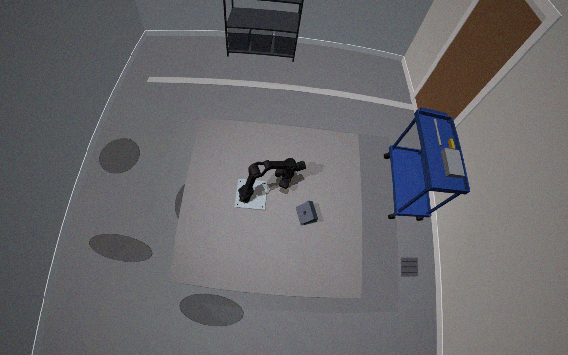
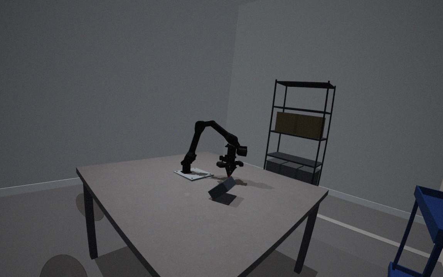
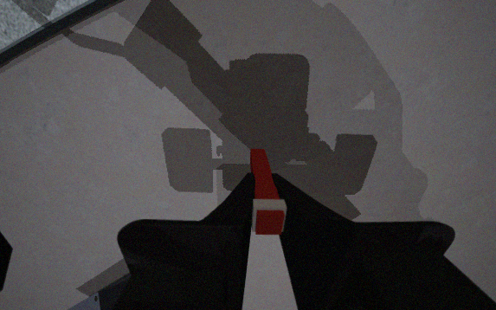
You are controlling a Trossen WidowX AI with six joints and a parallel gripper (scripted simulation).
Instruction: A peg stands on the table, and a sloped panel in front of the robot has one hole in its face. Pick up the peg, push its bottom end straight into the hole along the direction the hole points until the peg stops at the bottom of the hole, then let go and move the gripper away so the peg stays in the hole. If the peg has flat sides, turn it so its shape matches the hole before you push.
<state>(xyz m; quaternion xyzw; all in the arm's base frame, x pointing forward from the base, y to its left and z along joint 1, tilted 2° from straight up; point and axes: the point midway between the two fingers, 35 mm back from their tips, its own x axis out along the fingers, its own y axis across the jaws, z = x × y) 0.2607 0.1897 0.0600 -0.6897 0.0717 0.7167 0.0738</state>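
The sloped grey panel is 210 mm to the right of my gripper tip, 180 mm ahead of it and 20 mm above it. Also, from my gripper tip: red square peg 20 mm above.
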